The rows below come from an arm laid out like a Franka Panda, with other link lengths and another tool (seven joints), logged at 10 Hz.
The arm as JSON. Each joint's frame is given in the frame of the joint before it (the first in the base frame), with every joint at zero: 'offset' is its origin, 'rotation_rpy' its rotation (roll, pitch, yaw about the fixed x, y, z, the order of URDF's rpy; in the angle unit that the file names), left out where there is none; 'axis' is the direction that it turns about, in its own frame. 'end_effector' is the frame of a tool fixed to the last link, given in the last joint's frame.
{
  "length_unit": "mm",
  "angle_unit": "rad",
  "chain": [
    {
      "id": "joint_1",
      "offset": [
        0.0,
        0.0,
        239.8
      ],
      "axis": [
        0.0,
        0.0,
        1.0
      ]
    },
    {
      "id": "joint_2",
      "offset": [
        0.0,
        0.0,
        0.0
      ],
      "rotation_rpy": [
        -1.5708,
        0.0,
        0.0
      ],
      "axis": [
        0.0,
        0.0,
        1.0
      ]
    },
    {
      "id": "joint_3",
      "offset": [
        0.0,
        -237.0,
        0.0
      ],
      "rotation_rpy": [
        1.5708,
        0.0,
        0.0
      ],
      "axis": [
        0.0,
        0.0,
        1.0
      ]
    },
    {
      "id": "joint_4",
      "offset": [
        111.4,
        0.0,
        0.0
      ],
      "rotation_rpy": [
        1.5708,
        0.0,
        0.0
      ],
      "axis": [
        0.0,
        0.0,
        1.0
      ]
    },
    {
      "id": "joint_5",
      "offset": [
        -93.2,
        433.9,
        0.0
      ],
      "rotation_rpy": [
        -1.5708,
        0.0,
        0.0
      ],
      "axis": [
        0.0,
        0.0,
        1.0
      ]
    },
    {
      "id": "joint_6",
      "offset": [
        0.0,
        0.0,
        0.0
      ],
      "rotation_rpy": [
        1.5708,
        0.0,
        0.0
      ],
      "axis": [
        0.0,
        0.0,
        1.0
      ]
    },
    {
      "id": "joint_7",
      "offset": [
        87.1,
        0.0,
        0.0
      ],
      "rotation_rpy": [
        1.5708,
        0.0,
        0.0
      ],
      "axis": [
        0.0,
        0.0,
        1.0
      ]
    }
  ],
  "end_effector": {
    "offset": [
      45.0,
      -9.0,
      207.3
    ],
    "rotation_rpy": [
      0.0,
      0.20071,
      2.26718
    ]
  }
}
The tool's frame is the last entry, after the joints.
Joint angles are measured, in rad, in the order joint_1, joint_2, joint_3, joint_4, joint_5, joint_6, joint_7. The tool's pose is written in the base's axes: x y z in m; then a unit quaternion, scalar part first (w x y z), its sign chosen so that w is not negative. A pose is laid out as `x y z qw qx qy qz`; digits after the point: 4 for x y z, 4 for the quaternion.
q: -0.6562 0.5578 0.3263 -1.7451 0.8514 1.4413 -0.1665
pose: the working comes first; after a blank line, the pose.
Where each joint sits with the arm in this pose, in the base's axes (m; each line is computed from the numbers above, not from the rounded line before):
joint_1: 0.0000 0.0000 0.2398
joint_2: 0.0000 0.0000 0.2398
joint_3: 0.0994 -0.0765 0.4409
joint_4: 0.1921 -0.1029 0.3850
joint_5: 0.5682 -0.2130 0.1767
joint_6: 0.5682 -0.2130 0.1767
joint_7: 0.6316 -0.2179 0.1172
the tool: 0.6342 -0.0197 0.0410

0.6342 -0.0197 0.0410 0.0632 0.2374 -0.7774 -0.5790
